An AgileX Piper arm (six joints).
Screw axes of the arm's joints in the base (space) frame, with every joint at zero. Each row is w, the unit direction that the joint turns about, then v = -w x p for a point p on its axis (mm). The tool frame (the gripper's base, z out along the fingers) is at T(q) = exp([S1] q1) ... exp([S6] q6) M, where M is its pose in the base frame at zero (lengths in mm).
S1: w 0 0 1 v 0 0 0
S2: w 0 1 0 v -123 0 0
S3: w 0 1 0 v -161.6 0 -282.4
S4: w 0.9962 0 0.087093 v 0 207.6 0
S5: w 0 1 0 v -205.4 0 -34.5
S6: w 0.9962 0 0.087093 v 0 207.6 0
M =
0.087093 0 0.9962 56.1
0 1 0 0
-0.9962 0 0.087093 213.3
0 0 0 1
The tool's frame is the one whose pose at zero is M.
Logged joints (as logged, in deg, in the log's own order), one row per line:
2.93, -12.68, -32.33, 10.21, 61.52, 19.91
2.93, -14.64, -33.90, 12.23, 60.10, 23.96
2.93, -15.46, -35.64, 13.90, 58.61, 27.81
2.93, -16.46, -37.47, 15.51, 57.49, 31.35
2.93, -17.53, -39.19, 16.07, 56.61, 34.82
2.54, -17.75, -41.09, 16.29, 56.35, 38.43
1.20, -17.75, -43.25, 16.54, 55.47, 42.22
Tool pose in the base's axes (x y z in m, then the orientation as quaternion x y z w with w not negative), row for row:
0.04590, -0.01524, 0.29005, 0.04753, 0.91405, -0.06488, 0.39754
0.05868, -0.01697, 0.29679, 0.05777, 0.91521, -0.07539, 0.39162
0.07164, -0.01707, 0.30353, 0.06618, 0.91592, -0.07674, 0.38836
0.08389, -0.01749, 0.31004, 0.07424, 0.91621, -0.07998, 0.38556
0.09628, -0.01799, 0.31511, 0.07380, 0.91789, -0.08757, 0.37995
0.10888, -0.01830, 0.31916, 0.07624, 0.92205, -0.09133, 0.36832
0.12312, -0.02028, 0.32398, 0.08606, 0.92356, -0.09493, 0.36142
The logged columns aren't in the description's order. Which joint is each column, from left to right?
Columns, left to right: q1, q4, q3, q6, q5, q2.
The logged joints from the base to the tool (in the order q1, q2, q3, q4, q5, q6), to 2 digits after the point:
2.93, 19.91, -32.33, -12.68, 61.52, 10.21
2.93, 23.96, -33.90, -14.64, 60.10, 12.23
2.93, 27.81, -35.64, -15.46, 58.61, 13.90
2.93, 31.35, -37.47, -16.46, 57.49, 15.51
2.93, 34.82, -39.19, -17.53, 56.61, 16.07
2.54, 38.43, -41.09, -17.75, 56.35, 16.29
1.20, 42.22, -43.25, -17.75, 55.47, 16.54

